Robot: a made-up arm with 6 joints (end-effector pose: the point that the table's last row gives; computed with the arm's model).
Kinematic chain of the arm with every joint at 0, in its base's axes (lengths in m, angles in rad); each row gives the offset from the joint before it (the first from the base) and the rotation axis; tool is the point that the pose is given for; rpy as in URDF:
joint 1: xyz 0 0 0.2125 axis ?
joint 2: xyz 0 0 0 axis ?
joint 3: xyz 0.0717 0 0.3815 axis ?
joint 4: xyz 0.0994 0 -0.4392 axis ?
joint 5: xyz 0 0 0 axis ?
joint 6: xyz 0.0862 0 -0.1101 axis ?
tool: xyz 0 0 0 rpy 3.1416 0 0
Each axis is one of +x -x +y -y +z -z.
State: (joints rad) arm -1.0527 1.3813 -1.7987 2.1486 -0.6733 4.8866
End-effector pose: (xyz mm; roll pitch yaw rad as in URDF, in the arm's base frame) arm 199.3 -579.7 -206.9 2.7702 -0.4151 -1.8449
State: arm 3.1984 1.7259 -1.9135 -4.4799 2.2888 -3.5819
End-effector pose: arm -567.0 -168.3 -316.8 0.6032 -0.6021 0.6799
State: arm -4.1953 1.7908 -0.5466 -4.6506 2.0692 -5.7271
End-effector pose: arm -96.6 -108.5 -191.2 1.4657 -0.2382 -1.5211
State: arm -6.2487 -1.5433 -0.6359 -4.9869 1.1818 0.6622
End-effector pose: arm 32.3 67.7 681.3 -1.5598 0.0020 -0.4374
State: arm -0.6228 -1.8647 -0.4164 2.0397 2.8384 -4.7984
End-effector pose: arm -112.1 207.0 520.1 -2.3036 0.6803 0.1158
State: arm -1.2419 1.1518 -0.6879 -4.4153 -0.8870 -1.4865
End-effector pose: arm -51.5 -263.0 -119.2 2.0909 0.3693 -1.6180
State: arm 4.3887 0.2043 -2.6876 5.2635 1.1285 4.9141
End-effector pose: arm -190.5 -400.3 1058.6 1.5186 0.3468 -1.2217
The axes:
joint 1: +z
joint 2: +y
joint 3: +y
joint 4: -z
joint 5: +y
joint 6: -z

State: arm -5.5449 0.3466 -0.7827 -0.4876 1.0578 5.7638
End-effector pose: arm 375.1 307.3 53.8 -2.9753 0.6749 1.6950
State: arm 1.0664 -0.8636 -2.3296 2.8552 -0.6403 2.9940
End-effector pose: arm -81.7 -226.8 991.8 0.0811 -0.5860 -2.5289
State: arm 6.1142 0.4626 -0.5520 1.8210 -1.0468 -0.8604
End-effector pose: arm 309.4 -188.9 109.7 2.2917 -0.6697 -0.8669
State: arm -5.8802 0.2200 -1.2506 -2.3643 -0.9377 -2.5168
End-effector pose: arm 445.5 296.5 345.3 -2.6211 0.4058 -0.5586
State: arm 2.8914 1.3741 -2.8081 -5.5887 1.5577 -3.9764
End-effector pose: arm -901.1 158.3 160.4 2.5440 0.3953 0.4071
